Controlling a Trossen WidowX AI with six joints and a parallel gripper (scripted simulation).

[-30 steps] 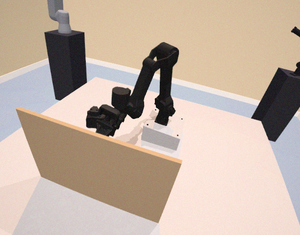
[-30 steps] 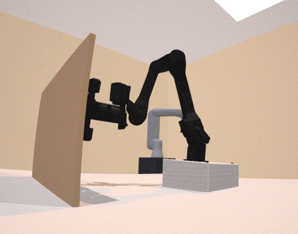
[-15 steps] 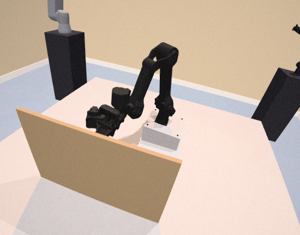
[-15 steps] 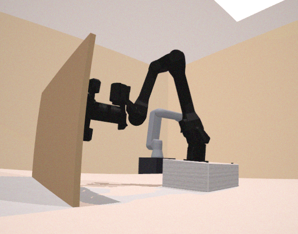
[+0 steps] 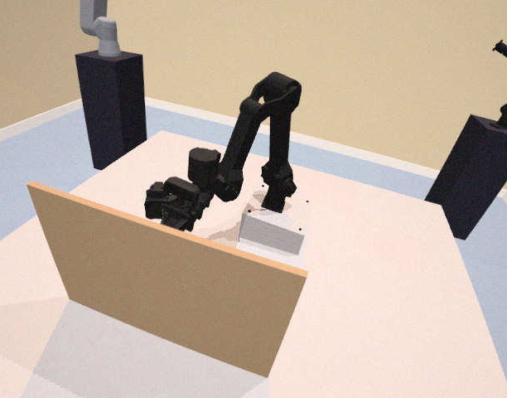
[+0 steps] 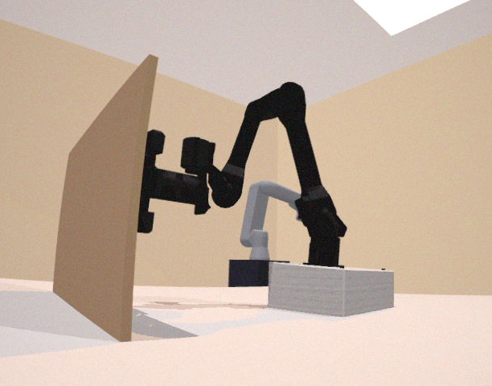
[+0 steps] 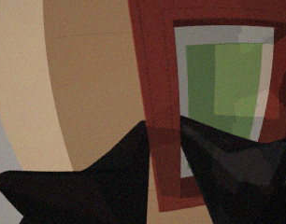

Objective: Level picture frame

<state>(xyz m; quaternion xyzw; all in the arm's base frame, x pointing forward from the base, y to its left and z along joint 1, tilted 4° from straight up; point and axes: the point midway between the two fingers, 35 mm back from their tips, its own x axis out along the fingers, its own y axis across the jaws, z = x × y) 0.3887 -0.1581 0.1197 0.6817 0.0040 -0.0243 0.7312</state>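
Now: gripper tip 5 cm above the picture frame and 1 cm short of it. Round my gripper tip: tan wall board (7 cm below, 2 cm to the left, 2 cm ahead).
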